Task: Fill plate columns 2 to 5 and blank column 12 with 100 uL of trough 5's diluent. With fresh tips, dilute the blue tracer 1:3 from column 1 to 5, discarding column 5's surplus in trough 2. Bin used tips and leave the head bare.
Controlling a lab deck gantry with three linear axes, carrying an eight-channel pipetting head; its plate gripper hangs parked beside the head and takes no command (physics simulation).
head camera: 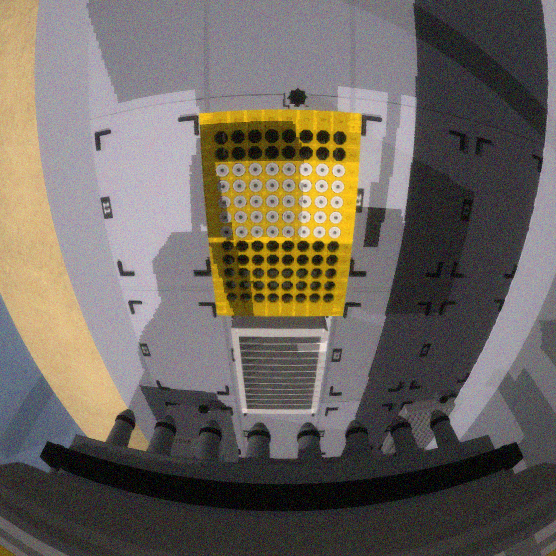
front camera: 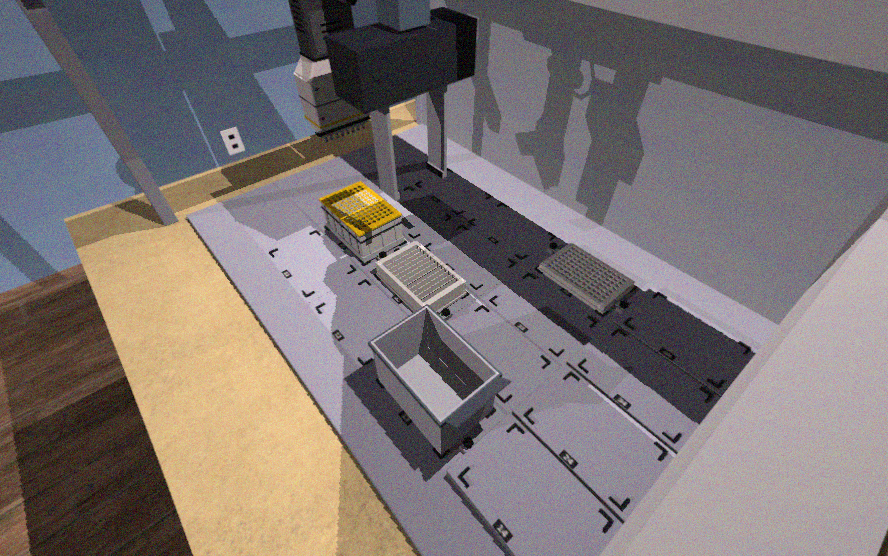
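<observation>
The pipetting head (front camera: 321, 94) hangs at the back left, high above the deck. Its nozzles (head camera: 259, 440) look bare. My parked plate gripper (front camera: 416, 184) hangs beside the head, its two pale fingers apart with nothing between them. The yellow tip rack (front camera: 380, 243) (head camera: 351, 186) holds a middle block of pale tips, with empty dark holes on both sides. The white trough reservoir (front camera: 446, 291) (head camera: 280, 332) stands next to the rack; its liquid cannot be made out. The well plate (front camera: 586, 278) (head camera: 421, 425) lies in shadow, partly behind nozzles in the head view. Its well colours are unreadable.
A deep grey open bin (front camera: 407, 396) stands in front of the reservoir in the front view. Slot corner marks and small number labels cover the deck (front camera: 589, 419). A slanted post (front camera: 117, 124) rises at the back left. A pale wall stands at the right.
</observation>
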